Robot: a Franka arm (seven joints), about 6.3 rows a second.
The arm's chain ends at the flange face. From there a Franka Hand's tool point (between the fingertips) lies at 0.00 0.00 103.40 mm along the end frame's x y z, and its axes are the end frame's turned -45 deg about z.
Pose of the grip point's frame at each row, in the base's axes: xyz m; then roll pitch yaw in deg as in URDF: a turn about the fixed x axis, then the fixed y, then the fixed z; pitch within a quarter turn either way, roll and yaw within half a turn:
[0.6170 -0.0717 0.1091 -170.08 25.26 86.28]
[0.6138 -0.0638 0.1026 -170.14 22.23 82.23]
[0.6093 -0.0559 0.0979 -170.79 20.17 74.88]
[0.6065 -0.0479 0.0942 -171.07 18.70 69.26]
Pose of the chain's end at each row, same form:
[0.6376 -0.0295 0.2012 167.86 24.32 36.43]
[0.6366 -0.0280 0.1969 170.33 22.31 33.38]
[0.6345 -0.0262 0.1937 171.55 20.49 26.71]
[0.6331 -0.0230 0.1910 172.53 19.31 21.51]

